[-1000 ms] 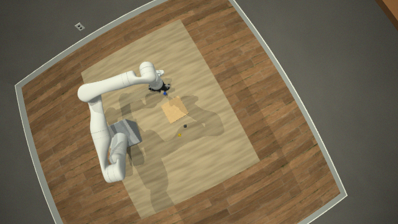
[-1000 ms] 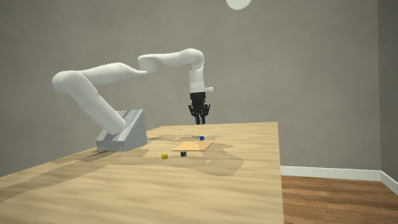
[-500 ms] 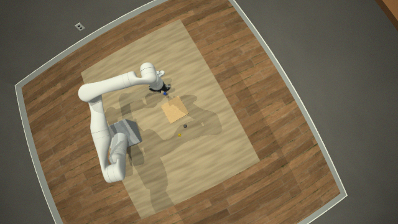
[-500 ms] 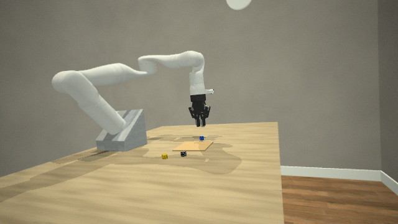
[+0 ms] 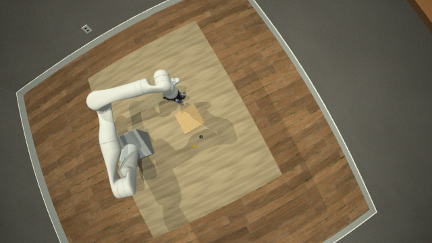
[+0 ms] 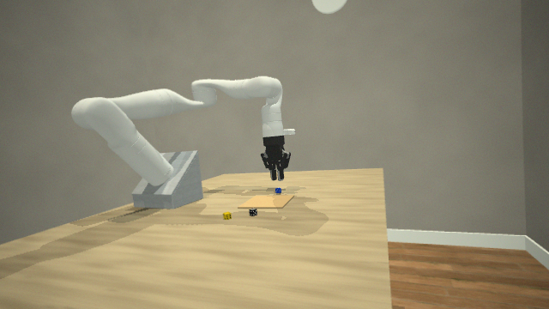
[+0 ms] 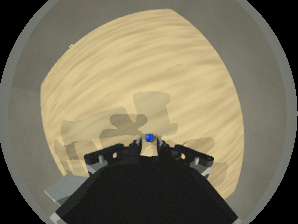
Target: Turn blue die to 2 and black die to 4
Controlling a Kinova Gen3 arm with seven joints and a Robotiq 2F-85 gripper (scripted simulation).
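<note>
My gripper is now 5 cm above the blue die. Round my hand: black die: 26 cm to the right, 5 cm below, 4 cm ahead; tan mat: 13 cm to the right, 6 cm below, 2 cm ahead; yellow die: 30 cm to the right, 5 cm below, 1 cm behind.
</note>
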